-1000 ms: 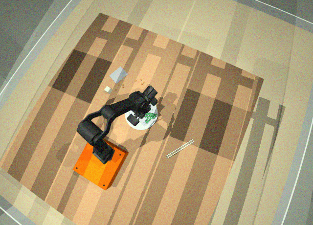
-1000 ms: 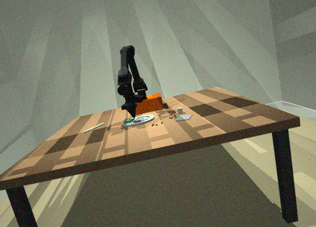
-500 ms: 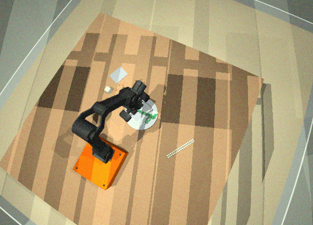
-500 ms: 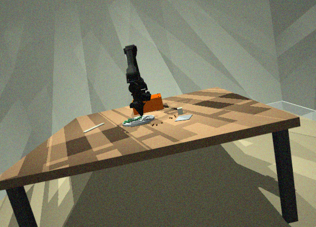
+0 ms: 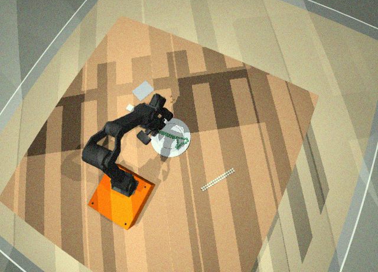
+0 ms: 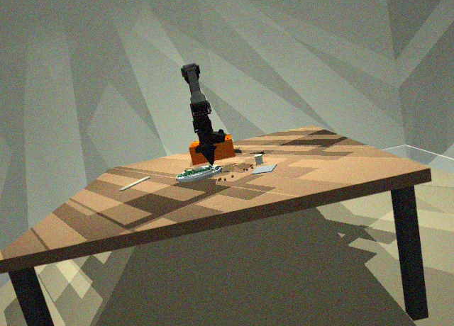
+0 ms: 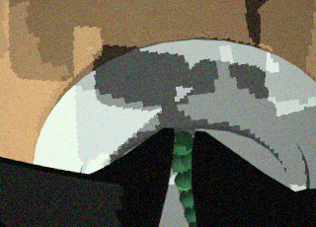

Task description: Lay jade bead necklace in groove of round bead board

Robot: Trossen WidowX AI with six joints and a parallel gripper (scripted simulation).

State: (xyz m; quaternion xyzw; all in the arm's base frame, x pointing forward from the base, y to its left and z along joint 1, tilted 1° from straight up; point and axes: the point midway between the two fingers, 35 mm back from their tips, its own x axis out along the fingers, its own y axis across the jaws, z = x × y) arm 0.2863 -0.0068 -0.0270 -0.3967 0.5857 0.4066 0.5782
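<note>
The round bead board is 6 cm to the right of my gripper tip, 2 cm below it and 1 cm behind it. Also, from my gripper tip: grey flat plate (18 cm to the left, 18 cm ahead, 3 cm below); small white cube (19 cm to the left, 6 cm ahead, 1 cm below).
</note>
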